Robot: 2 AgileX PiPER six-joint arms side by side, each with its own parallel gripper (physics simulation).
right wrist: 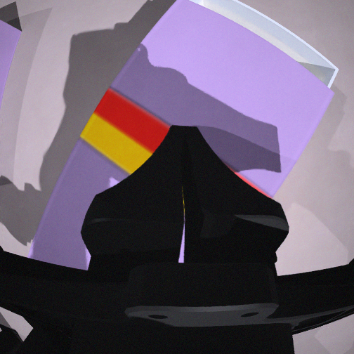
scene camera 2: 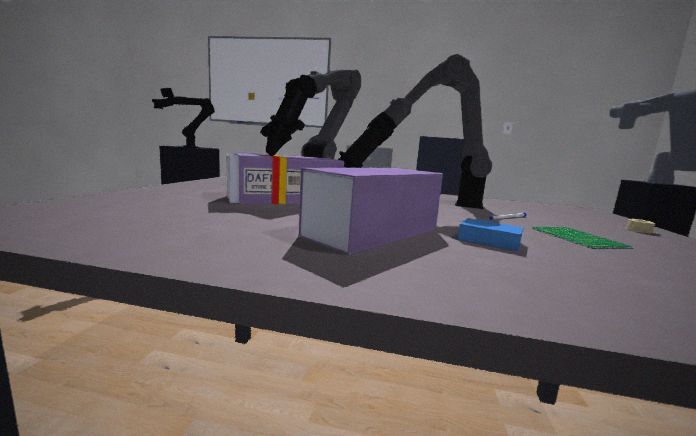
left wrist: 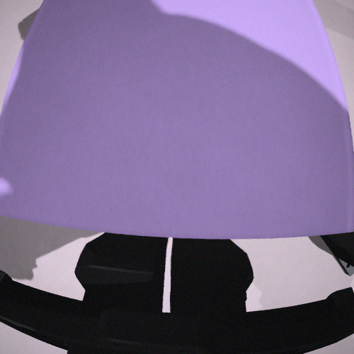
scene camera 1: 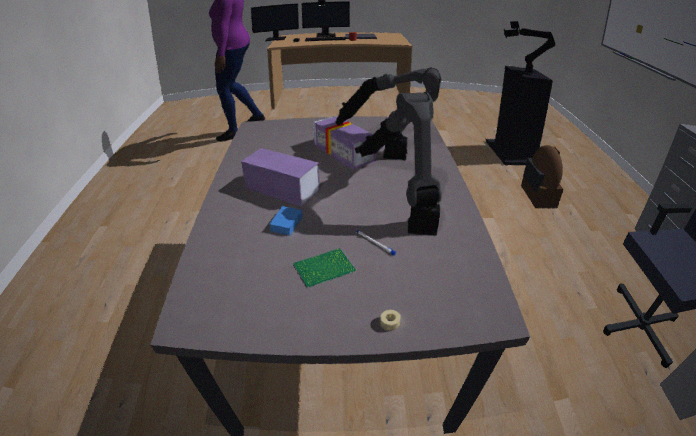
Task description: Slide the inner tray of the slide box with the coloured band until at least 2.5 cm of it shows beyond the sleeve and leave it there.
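Observation:
The purple slide box with the red and yellow band [scene camera 1: 362, 132] [scene camera 2: 256, 199] [left wrist: 175, 125] [right wrist: 225, 55] lies at the back of the table. Its pale inner tray [scene camera 2: 232, 179] [right wrist: 287, 40] sticks out of the sleeve's far end, at the upper right in the right wrist view. My right gripper [scene camera 1: 339, 121] [scene camera 2: 270, 153] [right wrist: 182, 142] is shut and empty, its tips at the sleeve's top by the band. My left gripper [scene camera 1: 361, 152] [scene camera 2: 343, 159] is shut and empty at the opposite end; its fingertips are hidden beneath the sleeve's edge in the left wrist view.
A plain purple box [scene camera 1: 279, 174] [scene camera 2: 395, 205] with pale ends stands nearer the left table edge in scene camera 1. A blue block [scene camera 1: 285, 220] [scene camera 2: 490, 234], a pen [scene camera 1: 376, 242], a green pad [scene camera 1: 324, 267] [scene camera 2: 581, 237] and a tape roll [scene camera 1: 390, 319] lie on the table.

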